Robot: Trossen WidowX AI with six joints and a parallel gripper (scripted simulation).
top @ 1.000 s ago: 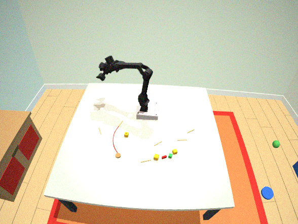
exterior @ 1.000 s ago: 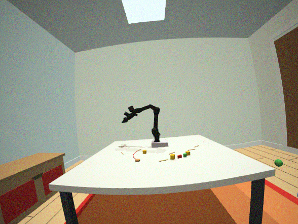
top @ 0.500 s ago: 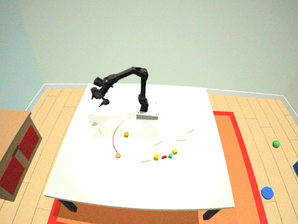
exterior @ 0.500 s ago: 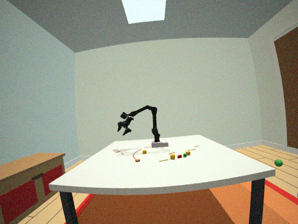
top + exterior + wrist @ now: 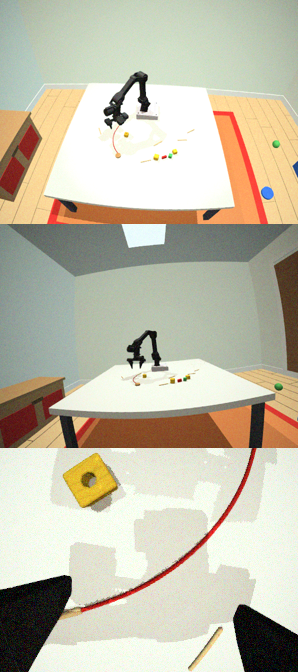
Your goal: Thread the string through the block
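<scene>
Now: gripper tip 80 mm to the right of the yellow block and 70 mm above it. Round my gripper tip: thin wooden stick (100 mm behind, 10 mm to the right, 80 mm below); then red block (160 mm ahead, 390 mm to the left, 80 mm below); then round wooden button (200 mm ahead, 60 mm to the left, 80 mm below).
</scene>
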